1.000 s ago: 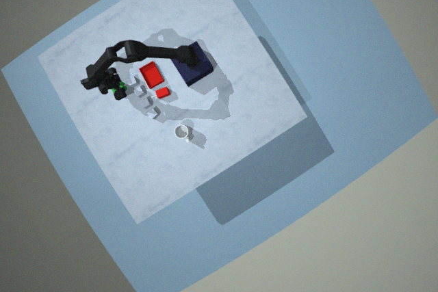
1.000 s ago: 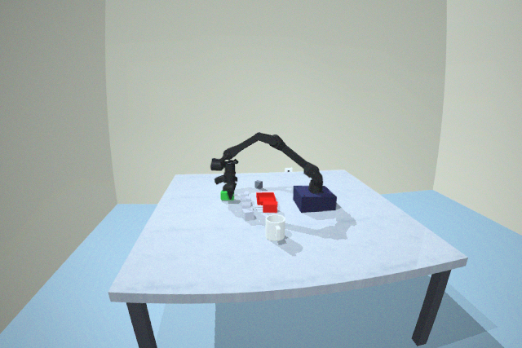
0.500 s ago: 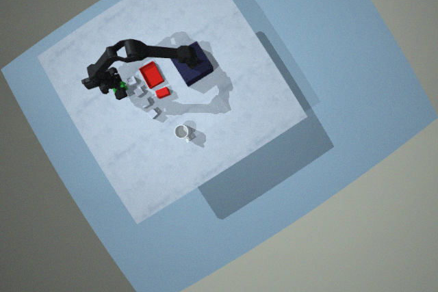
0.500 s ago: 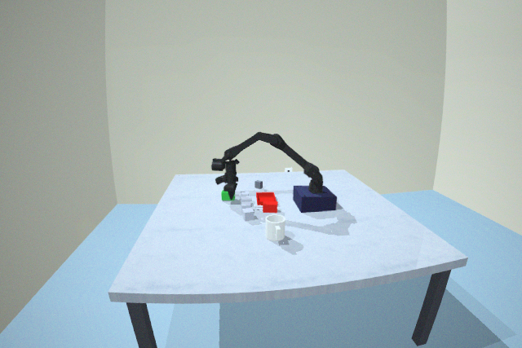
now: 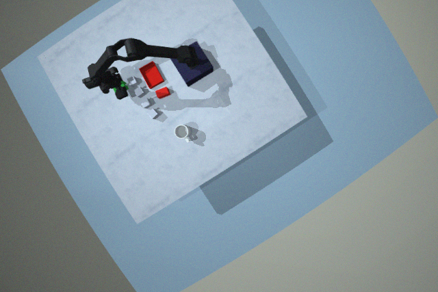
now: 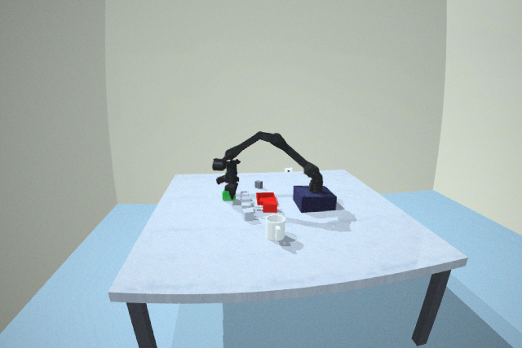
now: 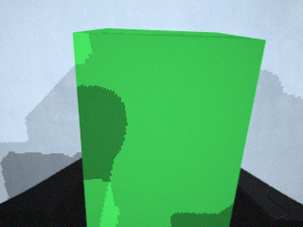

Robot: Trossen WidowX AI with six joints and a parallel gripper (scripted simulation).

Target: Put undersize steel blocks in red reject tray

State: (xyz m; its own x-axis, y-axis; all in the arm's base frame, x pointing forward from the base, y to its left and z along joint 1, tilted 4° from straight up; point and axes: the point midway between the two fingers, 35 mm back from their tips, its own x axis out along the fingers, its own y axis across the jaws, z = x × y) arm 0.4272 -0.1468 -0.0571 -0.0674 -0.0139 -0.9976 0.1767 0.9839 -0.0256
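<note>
Right now my gripper tip is 20 mm below the green GO gauge and 10 mm past it. From my gripper tip the other things lie so: red reject tray: 180 mm behind, 40 mm to the left; red block: 170 mm to the left, 150 mm behind, 10 mm above; grey cube: 180 mm to the right, 170 mm behind, 10 mm above.
</note>
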